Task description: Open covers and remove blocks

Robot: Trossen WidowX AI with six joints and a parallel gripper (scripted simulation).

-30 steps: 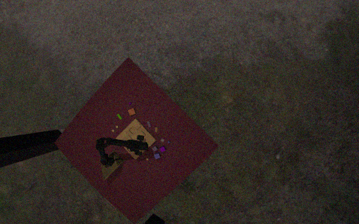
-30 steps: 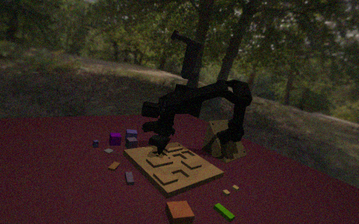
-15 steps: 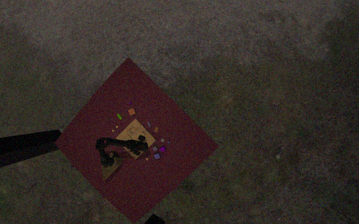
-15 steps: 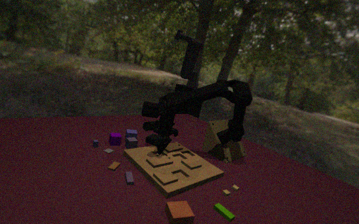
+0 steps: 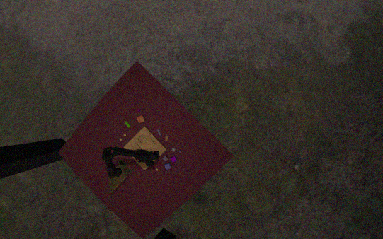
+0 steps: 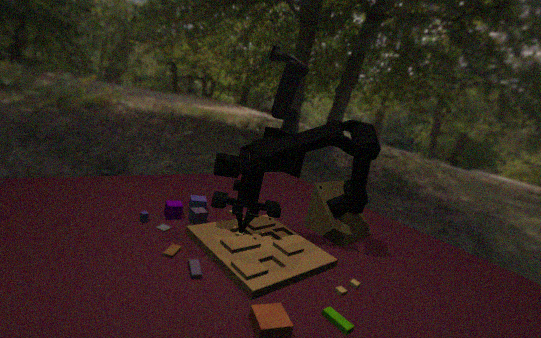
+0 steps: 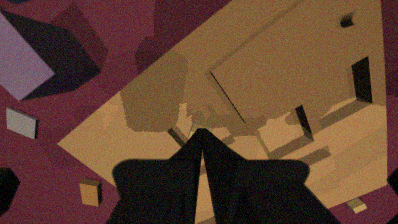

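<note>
Right now the dark block is 130 mm to the right of my gripper tip and 50 mm ahead of it. The rest, counted from my gripper tip: magenta cube: 200 mm to the right, 90 mm ahead; flat orange tile: 200 mm ahead, 30 mm to the right, 20 mm below; grey bar: 200 mm ahead, 60 mm to the left, 10 mm below.
</note>
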